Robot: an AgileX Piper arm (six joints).
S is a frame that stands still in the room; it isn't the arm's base.
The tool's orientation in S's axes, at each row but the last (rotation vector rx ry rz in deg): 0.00, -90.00, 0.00; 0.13, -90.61, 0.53; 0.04, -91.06, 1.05; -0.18, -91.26, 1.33
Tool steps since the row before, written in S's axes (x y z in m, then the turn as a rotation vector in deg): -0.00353, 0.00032, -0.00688, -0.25, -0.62, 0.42; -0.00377, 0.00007, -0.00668, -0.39, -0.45, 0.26; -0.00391, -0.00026, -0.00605, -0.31, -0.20, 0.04; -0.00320, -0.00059, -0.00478, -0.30, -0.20, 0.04
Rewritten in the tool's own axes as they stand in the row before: -0.00688, 0.00032, 0.00353, 0.42, -0.62, 0.25; -0.00664, 0.00013, 0.00384, 0.26, -0.45, 0.39; -0.00598, -0.00014, 0.00402, 0.04, -0.20, 0.31; -0.00472, -0.00047, 0.00331, 0.04, -0.20, 0.30
